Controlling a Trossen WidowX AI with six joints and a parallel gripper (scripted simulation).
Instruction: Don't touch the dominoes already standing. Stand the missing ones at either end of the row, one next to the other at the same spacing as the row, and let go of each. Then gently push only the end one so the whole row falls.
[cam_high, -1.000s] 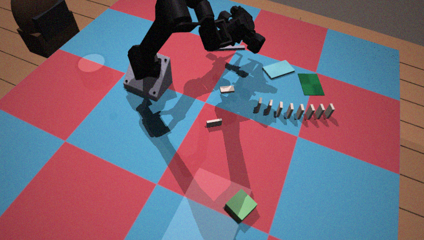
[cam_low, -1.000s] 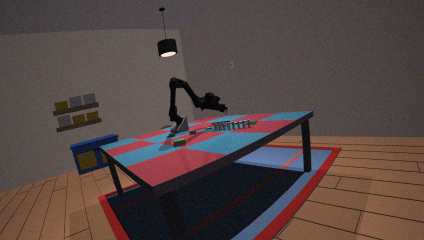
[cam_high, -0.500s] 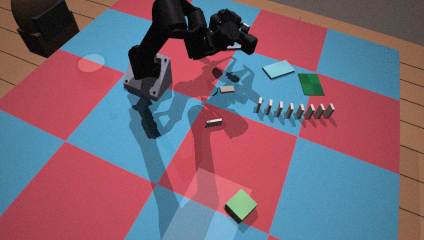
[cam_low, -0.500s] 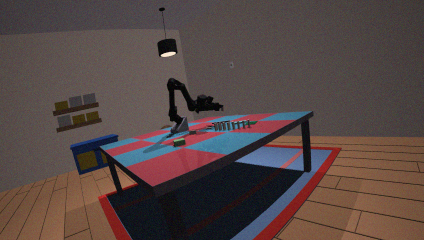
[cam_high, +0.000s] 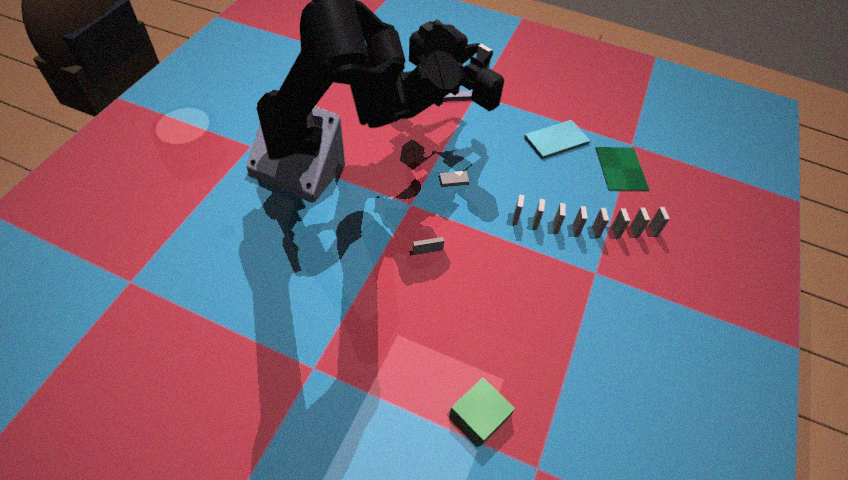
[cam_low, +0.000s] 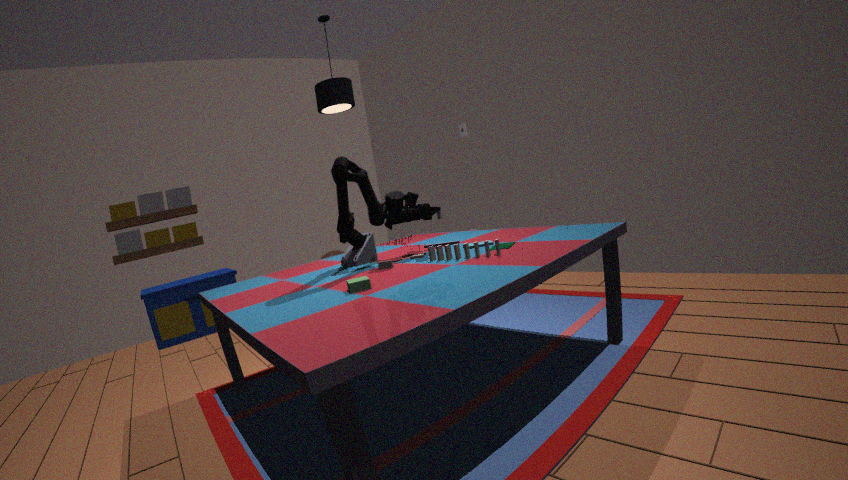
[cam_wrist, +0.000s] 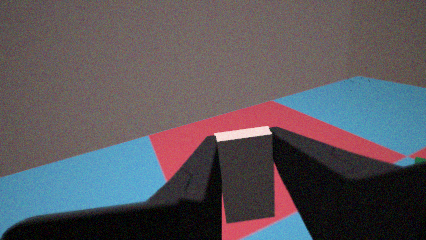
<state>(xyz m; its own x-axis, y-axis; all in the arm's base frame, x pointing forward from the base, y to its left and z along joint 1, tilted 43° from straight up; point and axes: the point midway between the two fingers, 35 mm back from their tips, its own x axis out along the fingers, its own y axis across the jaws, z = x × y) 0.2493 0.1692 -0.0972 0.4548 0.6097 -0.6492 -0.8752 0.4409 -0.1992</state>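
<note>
Now: the grey bar 150 mm below my gripper tip, 60 mm behind it and 50 mm to the left of it. Round my gripper tip: dark green flat tile: 290 mm ahead, 160 mm below, 40 mm to the right; then light blue flat tile: 160 mm below, 160 mm ahead, 10 mm to the right; then light green block: 570 mm to the right, 150 mm below, 140 mm ahead.
</note>
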